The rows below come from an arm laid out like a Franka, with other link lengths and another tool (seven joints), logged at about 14 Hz.
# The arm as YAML. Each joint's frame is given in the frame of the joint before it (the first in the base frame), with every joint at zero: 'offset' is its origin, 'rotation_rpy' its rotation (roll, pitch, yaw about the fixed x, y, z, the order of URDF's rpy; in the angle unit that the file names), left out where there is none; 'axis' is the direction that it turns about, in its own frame. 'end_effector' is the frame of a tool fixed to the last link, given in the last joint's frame.
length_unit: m
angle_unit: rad
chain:
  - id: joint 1
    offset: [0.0, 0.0, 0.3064]
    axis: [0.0, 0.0, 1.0]
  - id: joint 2
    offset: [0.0, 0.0, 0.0]
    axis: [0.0, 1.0, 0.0]
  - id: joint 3
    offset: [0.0, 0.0, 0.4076]
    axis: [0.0, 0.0, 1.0]
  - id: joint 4
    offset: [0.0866, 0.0, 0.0]
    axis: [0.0, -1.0, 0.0]
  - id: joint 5
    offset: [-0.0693, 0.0, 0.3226]
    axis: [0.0, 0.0, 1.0]
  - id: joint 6
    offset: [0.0, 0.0, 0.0]
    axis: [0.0, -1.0, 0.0]
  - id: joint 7
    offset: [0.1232, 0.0, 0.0]
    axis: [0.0, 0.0, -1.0]
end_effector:
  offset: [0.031, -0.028, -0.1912]
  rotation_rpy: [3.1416, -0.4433, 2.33]
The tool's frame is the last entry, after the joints.
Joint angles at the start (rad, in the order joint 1, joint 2, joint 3, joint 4, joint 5, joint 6, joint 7):
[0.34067 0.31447 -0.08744 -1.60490 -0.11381 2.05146 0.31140]
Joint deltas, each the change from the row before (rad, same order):
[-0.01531 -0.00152 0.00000 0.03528 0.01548 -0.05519 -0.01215]
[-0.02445 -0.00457 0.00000 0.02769 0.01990 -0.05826 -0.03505]
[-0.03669 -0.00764 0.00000 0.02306 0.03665 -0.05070 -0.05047]
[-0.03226 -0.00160 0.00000 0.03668 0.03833 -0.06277 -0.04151]
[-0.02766 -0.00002 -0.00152 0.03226 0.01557 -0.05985 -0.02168]
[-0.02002 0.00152 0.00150 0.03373 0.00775 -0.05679 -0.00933]
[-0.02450 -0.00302 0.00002 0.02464 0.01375 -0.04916 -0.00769]
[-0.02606 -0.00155 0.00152 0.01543 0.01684 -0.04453 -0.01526]
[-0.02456 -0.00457 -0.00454 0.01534 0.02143 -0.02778 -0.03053]
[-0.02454 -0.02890 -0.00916 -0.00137 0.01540 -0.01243 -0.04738]
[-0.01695 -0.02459 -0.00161 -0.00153 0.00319 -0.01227 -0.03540]
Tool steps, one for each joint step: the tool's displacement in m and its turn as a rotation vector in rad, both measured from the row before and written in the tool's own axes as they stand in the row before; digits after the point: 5 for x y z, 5 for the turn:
[-0.00462 -0.00685 -0.01073 0.00684 0.01844 0.01792]
[-0.00800 -0.01185 -0.00967 0.01701 0.02675 0.00763]
[-0.01136 -0.01537 -0.01135 0.00382 0.03899 0.00210]
[-0.00741 -0.01257 -0.01113 0.00196 0.04337 0.00351]
[-0.00749 -0.01394 -0.00979 0.00937 0.02732 0.01632]
[-0.00294 -0.01020 -0.00829 0.00990 0.02079 0.01576]
[-0.00412 -0.01323 -0.00856 0.00060 0.02428 0.01984]
[-0.00522 -0.01294 -0.00396 0.00575 0.03100 0.01350]
[-0.00517 -0.01140 -0.00909 -0.00653 0.02180 -0.00544]
[0.00040 -0.01762 -0.01833 -0.01527 0.00259 -0.02434]
[0.00401 -0.01263 -0.01333 -0.00365 -0.00350 -0.02219]

